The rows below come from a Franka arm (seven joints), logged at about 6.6 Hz.
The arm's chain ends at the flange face. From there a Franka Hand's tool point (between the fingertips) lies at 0.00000 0.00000 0.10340 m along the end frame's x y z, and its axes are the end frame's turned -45 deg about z.
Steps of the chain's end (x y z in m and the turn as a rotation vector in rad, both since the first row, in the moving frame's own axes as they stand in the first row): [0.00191, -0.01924, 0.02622, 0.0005, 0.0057, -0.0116]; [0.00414, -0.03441, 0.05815, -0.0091, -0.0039, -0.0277]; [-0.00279, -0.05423, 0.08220, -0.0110, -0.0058, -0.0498]
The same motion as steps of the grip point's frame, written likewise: [0.01541, -0.01188, 0.02622, -0.0037, 0.0044, -0.0116]; [0.02631, -0.02101, 0.05814, -0.0037, -0.0092, -0.0277]; [0.03516, -0.03991, 0.08219, -0.0037, -0.0119, -0.0498]
